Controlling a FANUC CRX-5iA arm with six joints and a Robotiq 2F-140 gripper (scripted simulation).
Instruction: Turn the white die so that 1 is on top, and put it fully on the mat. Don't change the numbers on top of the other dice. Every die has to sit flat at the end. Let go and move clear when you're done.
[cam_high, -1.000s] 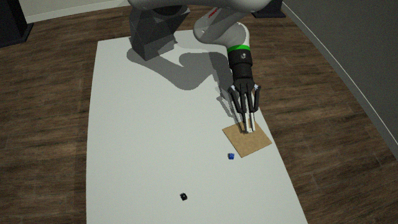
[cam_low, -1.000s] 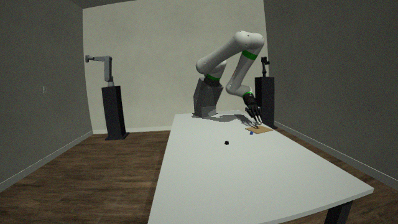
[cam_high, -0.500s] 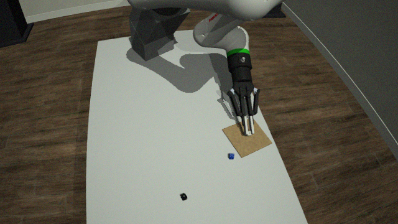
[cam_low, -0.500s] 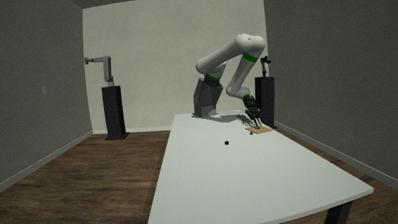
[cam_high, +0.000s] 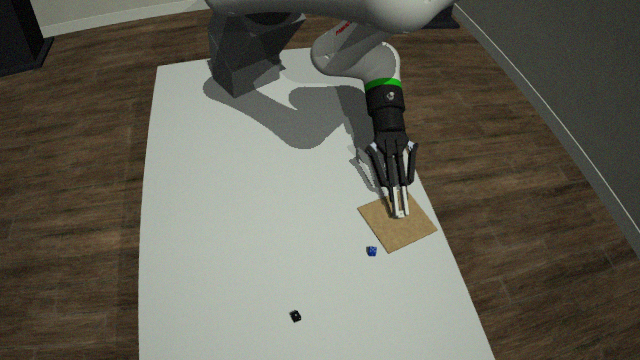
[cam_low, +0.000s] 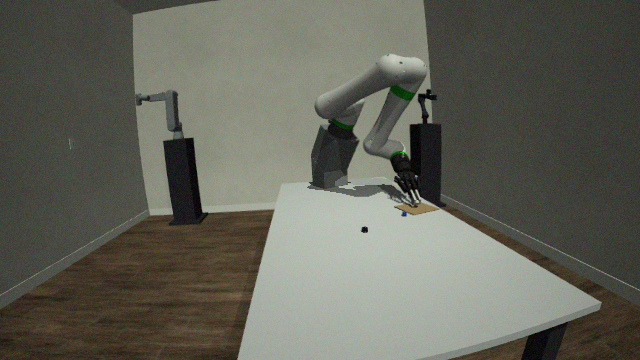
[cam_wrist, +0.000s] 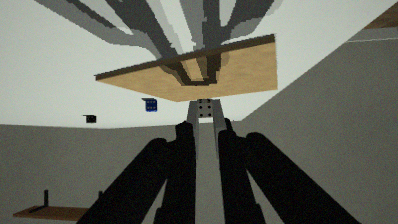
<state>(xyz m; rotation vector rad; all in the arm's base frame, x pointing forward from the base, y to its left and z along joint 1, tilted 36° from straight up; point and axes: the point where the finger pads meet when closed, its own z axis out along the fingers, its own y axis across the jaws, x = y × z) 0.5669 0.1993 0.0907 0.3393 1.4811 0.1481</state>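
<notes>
Now: hand 2 cm short of the brown mat and 4 cm above it. Also, from my hand: white die (2 cm ahead, 2 cm below); then blue die (9 cm ahead, 9 cm to the right, 4 cm below); then black die (20 cm ahead, 29 cm to the right, 4 cm below).
</notes>
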